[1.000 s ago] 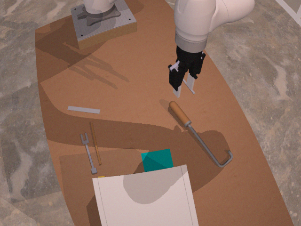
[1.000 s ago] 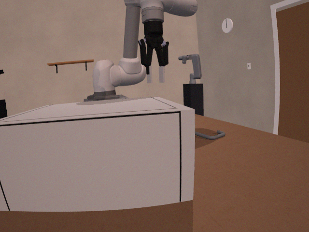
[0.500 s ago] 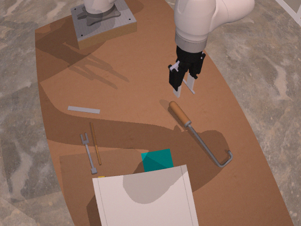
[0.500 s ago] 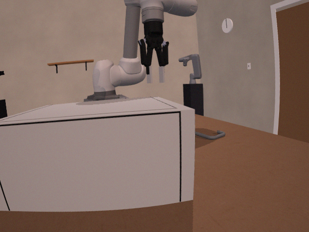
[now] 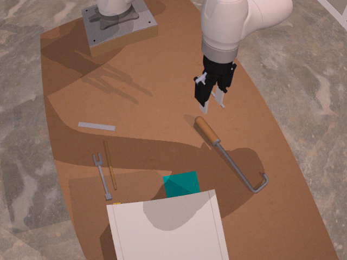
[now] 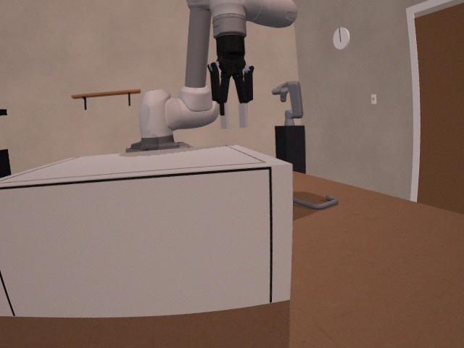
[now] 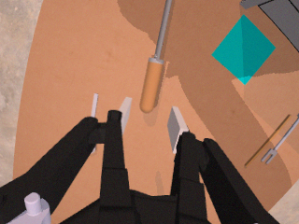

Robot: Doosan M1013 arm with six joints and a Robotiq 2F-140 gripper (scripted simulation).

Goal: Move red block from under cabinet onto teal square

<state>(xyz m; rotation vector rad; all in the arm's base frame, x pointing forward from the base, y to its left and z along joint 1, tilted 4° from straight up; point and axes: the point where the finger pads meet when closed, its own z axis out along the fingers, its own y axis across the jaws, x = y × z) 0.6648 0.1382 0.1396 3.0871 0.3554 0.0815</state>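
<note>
My gripper is now 110 mm short of the long hook tool, 60 mm to the right of it and 180 mm above it. The rest, counted from my hand: grey spoon 170 mm behind, 80 mm to the left, 190 mm below; thin wooden stick 340 mm to the right, 190 mm below; teal square 160 mm ahead, 150 mm to the right, 190 mm below.
</note>
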